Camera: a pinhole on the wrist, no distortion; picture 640 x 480 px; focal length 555.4 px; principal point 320.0 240.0 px. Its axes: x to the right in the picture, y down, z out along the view. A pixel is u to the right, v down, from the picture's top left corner.
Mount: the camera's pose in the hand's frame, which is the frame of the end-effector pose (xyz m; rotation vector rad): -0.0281 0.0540 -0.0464 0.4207 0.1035 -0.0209
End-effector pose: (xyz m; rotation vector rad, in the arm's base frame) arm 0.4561 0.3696 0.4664 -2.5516 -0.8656 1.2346
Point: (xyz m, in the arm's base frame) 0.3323 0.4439 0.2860
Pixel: 525 278
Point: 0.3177 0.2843 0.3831
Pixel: 162 456
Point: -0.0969 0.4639 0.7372
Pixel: outside the picture
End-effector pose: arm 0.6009 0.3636 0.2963 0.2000 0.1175 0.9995
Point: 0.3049 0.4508 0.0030
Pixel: behind the camera
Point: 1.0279 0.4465 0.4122
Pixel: outside the picture
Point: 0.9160 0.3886 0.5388
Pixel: 552 139
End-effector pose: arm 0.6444 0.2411 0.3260 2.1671 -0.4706 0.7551
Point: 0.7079 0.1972 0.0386
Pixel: 81 56
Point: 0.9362 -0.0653 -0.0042
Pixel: 320 282
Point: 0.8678 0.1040 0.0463
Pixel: 303 155
